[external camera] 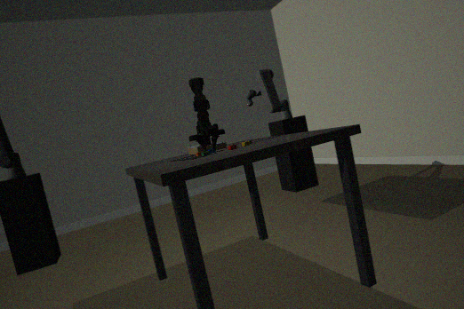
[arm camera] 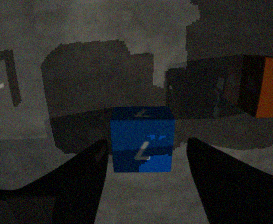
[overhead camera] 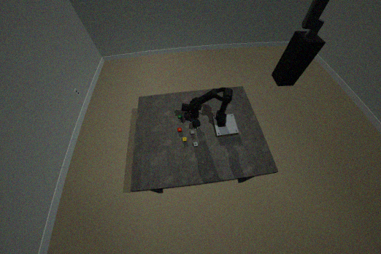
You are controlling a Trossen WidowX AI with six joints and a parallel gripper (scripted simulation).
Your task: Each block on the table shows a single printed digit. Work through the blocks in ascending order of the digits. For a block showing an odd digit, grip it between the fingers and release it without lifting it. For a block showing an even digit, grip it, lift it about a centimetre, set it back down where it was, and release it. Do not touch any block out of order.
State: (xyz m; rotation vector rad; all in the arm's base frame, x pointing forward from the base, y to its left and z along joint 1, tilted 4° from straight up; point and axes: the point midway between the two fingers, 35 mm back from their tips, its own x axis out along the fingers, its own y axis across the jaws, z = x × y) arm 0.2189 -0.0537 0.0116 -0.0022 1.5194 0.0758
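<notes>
The blue block is right at my gripper tip. Round my gripper tip: green block: 130 mm ahead, 70 mm to the right; orange block: 40 mm ahead, 70 mm to the right; grey block: 30 mm ahead, 100 mm to the left.
</notes>
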